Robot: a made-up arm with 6 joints. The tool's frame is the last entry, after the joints. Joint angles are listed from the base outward. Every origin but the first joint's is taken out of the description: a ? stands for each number. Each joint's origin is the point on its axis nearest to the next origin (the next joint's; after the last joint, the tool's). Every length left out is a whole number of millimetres.
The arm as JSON. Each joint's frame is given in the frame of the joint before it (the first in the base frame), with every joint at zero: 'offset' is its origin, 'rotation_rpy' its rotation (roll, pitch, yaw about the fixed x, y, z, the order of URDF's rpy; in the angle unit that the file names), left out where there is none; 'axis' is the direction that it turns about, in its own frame. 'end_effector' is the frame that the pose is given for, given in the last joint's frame.
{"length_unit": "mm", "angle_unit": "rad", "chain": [
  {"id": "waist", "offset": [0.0, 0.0, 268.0], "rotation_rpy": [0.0, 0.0, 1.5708], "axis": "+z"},
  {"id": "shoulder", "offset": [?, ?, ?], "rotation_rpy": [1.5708, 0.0, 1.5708], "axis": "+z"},
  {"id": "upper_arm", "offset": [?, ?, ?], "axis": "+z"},
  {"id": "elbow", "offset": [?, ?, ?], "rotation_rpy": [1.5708, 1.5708, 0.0], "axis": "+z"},
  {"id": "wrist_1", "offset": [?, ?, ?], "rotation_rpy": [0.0, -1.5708, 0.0], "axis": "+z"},
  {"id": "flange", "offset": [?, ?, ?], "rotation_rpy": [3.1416, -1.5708, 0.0], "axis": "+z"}
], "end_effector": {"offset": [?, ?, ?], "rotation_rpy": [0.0, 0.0, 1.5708]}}
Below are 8 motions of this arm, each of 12 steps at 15 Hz.
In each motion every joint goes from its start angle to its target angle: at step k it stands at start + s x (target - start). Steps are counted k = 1, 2, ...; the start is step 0. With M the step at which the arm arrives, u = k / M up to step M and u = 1 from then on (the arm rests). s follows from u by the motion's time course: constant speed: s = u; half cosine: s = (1 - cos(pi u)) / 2; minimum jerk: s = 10 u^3 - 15 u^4 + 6 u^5.
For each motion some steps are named. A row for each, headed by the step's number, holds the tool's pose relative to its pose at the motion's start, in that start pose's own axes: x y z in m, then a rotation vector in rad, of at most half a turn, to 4 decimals.
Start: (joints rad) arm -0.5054 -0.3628 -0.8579 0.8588 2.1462 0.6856
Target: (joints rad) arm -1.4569 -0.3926 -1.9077 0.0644 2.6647 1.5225
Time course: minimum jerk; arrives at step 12
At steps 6, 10, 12:
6: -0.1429 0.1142 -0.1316 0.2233 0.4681 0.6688
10: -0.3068 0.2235 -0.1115 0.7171 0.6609 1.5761
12: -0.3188 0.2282 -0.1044 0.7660 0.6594 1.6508

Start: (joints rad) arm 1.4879 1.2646 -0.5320 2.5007 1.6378 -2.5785
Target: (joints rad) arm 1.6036 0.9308 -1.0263 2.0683 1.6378 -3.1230
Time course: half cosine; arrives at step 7
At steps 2, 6, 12:
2: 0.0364 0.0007 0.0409 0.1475 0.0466 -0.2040
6: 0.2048 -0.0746 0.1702 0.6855 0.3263 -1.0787
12: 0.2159 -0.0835 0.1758 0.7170 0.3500 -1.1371

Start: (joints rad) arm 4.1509 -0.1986 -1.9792 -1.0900 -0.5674 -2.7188
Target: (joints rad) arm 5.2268 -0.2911 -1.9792 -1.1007 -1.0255 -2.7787
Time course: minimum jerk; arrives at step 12
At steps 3, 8, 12:
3: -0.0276 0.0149 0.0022 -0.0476 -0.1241 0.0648
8: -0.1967 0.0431 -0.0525 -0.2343 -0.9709 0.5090
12: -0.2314 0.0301 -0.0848 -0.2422 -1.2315 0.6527

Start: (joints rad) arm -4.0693 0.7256 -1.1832 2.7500 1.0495 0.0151
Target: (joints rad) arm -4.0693 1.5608 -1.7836 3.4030 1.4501 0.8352
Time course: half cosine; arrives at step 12
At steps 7, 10, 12:
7: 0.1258 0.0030 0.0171 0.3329 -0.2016 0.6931
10: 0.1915 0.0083 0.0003 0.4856 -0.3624 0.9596
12: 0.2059 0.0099 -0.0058 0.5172 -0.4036 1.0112

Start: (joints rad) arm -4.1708 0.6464 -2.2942 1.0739 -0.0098 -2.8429
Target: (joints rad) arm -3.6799 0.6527 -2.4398 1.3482 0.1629 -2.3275
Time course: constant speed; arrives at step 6
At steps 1, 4, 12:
1: 0.0443 0.0149 0.0010 -0.0244 0.1050 0.1385
4: 0.1751 0.0620 -0.0200 -0.0292 0.4425 0.5497
12: 0.2568 0.0946 -0.0536 0.0279 0.6809 0.8143

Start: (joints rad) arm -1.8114 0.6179 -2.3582 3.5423 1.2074 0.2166
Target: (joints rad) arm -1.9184 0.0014 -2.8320 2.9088 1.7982 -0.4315
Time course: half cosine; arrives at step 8
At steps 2, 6, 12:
2: -0.0604 0.0426 0.0619 -0.1439 -0.2205 -0.0856
6: -0.4355 0.2551 0.1560 -0.5064 -1.4847 -0.4535
12: -0.5124 0.2926 0.1318 -0.5120 -1.7733 -0.4960

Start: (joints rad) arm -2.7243 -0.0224 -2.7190 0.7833 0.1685 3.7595
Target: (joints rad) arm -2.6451 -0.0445 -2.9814 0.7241 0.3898 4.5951
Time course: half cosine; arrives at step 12
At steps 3, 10, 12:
3: 0.0008 0.0159 -0.0049 -0.0214 0.0247 0.1185
10: 0.0008 0.0963 -0.0431 -0.0829 0.1814 0.7405
12: 0.0005 0.1027 -0.0472 -0.0839 0.1960 0.7923

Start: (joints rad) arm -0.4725 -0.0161 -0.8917 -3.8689 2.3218 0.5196
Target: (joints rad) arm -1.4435 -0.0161 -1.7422 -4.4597 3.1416 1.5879
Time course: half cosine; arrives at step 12
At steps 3, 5, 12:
3: -0.0507 -0.0410 0.0126 -0.1773 -0.0331 0.0426
5: -0.1375 -0.0816 0.0318 -0.4603 0.0401 0.1456
12: -0.3710 -0.0649 0.1032 -0.8623 0.9012 0.7186

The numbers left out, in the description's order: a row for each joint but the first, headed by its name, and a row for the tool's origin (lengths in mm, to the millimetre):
shoulder: 0.0 0.0 0.0
upper_arm: -40.0 216.0 0.0
elbow: -76.0 -336.0 0.0
wrist_1: 0.0 0.0 0.0
flange: 70.0 -55.0 0.0
tool: 0.0 0.0 0.0

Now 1 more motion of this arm.
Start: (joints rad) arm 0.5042 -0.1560 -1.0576 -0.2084 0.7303 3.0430
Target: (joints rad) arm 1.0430 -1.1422 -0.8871 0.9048 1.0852 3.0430
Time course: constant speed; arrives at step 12
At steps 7, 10, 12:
7: 0.0371 0.0856 -0.2186 -0.6596 -0.3067 0.1220
10: 0.0898 0.1023 -0.3007 -1.0271 -0.3850 0.0662
12: 0.1344 0.1029 -0.3485 -1.2868 -0.4163 -0.0107

